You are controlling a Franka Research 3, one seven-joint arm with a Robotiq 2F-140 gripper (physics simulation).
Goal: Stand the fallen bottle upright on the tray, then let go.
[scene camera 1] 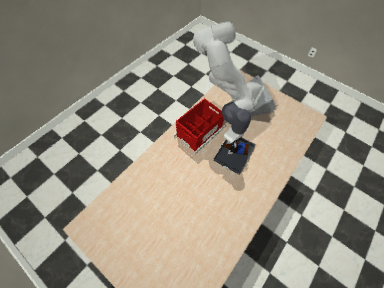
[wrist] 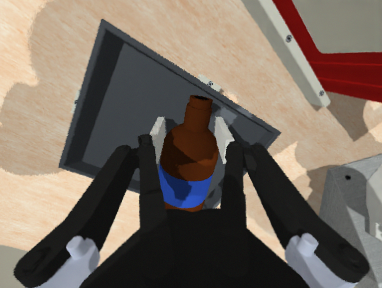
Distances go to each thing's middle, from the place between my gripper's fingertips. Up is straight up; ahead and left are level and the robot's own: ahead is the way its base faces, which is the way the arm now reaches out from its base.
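Scene:
Measured from the brown bottle (wrist: 189,155), my hand is 2 cm below it, and it is also 3 cm past the bottle and 4 cm to the right of it.

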